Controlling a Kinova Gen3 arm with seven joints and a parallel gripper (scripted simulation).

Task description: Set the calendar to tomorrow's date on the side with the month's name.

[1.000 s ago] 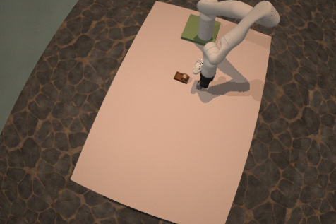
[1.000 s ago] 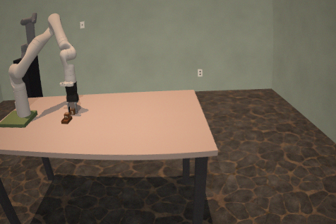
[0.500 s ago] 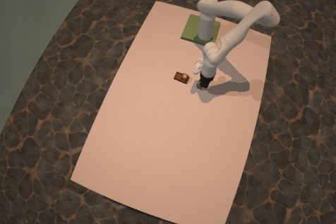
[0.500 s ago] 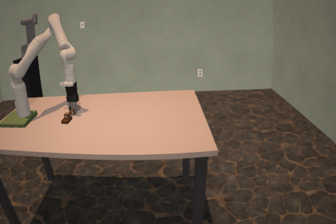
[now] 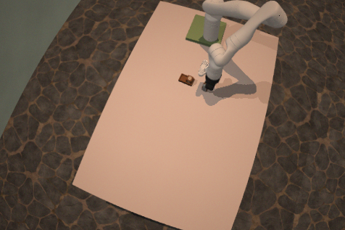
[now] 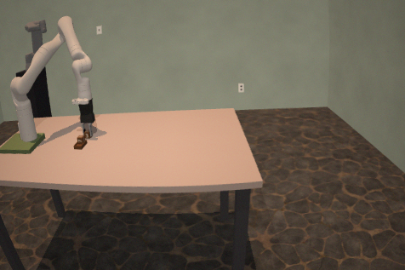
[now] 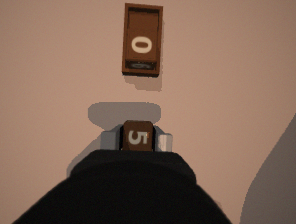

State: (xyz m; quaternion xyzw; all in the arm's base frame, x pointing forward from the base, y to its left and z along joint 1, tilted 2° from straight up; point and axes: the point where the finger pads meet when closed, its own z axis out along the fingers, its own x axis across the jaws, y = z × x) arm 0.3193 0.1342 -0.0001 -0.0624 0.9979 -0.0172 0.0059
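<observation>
Now: the brown cube 1 cm ahead of my hand and 9 cm to the right of it. From my hand the other things lie so: brown tray (1 cm ahead, 11 cm to the right, 2 cm below).
</observation>
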